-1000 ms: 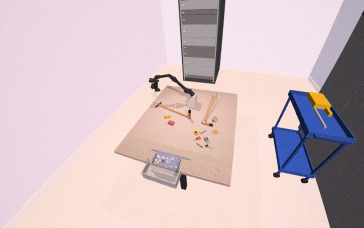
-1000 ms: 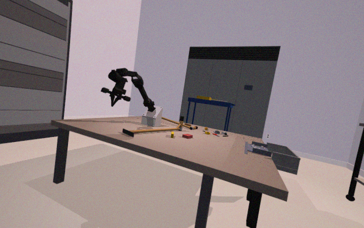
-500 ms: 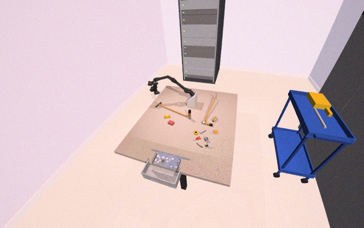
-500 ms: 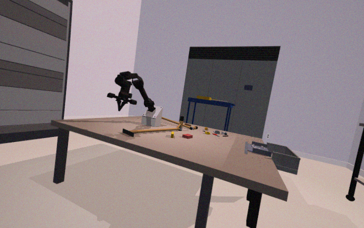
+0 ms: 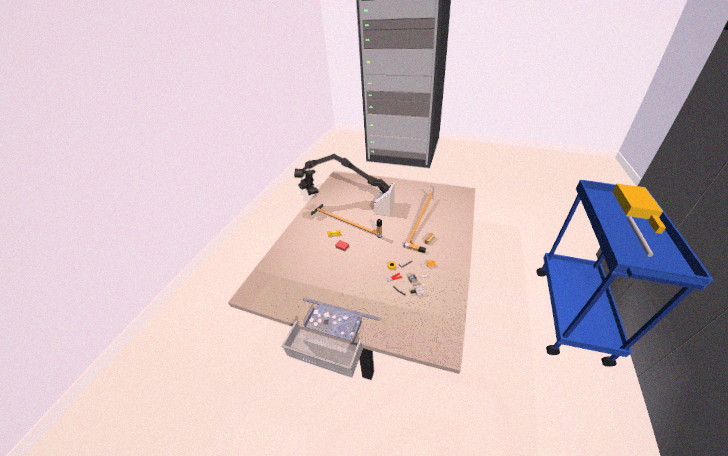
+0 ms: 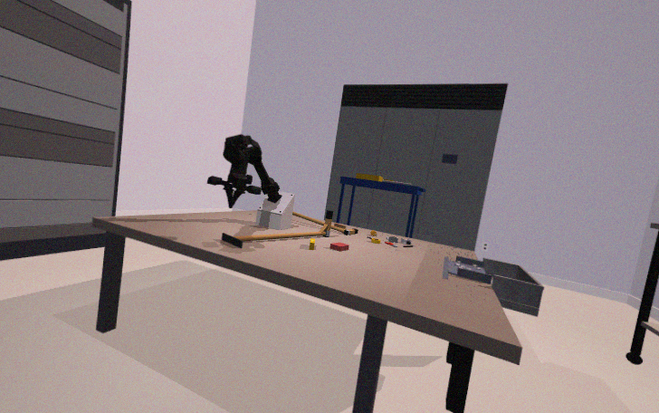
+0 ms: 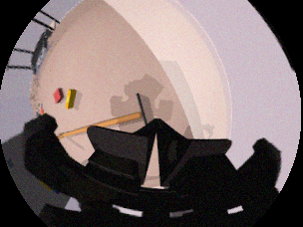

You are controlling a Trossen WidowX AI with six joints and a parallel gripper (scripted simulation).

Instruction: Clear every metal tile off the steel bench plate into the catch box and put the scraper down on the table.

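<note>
Now: the yellow block 190 mm ahead of my gripper tip, 310 mm to the left of it and 120 mm below it. Round my gripper tip: yellow tape roll 320 mm ahead, 780 mm to the left, 130 mm below; long scraper 40 mm ahead, 330 mm to the left, 80 mm below; red block 270 mm ahead, 410 mm to the left, 130 mm below.
</note>
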